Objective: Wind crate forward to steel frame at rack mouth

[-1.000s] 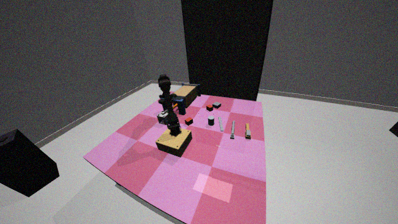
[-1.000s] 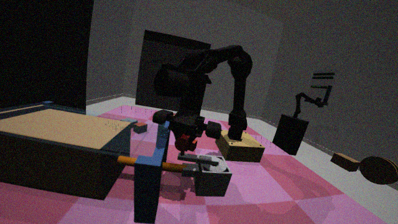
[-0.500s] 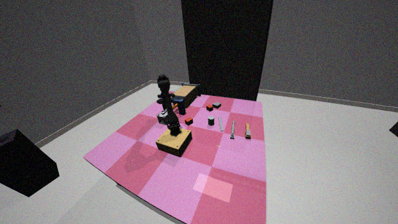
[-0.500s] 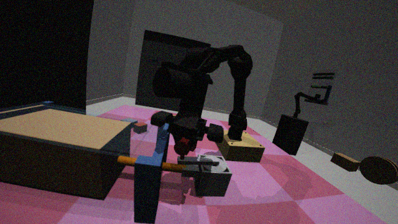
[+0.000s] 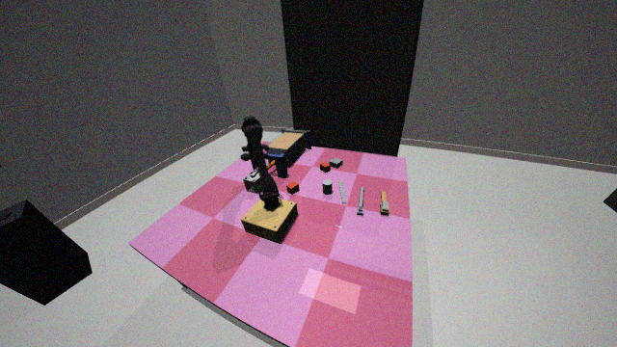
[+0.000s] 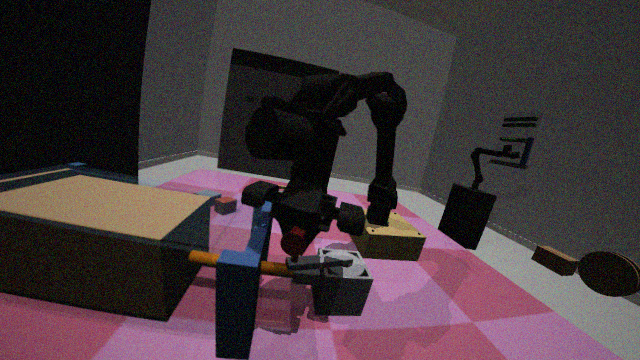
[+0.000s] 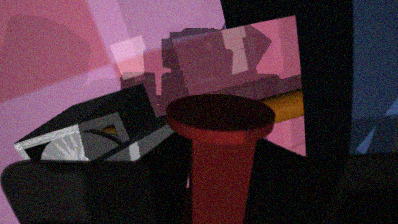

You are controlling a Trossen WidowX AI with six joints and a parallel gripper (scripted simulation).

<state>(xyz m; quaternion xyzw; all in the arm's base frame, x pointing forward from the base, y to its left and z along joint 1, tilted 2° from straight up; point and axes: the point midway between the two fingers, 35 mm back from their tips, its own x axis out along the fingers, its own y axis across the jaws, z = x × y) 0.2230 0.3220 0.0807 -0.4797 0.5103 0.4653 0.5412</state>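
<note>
The blue steel frame is 6 cm ahead of my gripper tip, 1 cm to the right of it and 1 cm below it. From my gripper tip the other things lie so: red-knobbed winch handle (4 cm behind, 2 cm to the right, 1 cm below); then red knob (1 cm above); then grey hand winch (11 cm behind, 6 cm to the right, 9 cm below).
</note>
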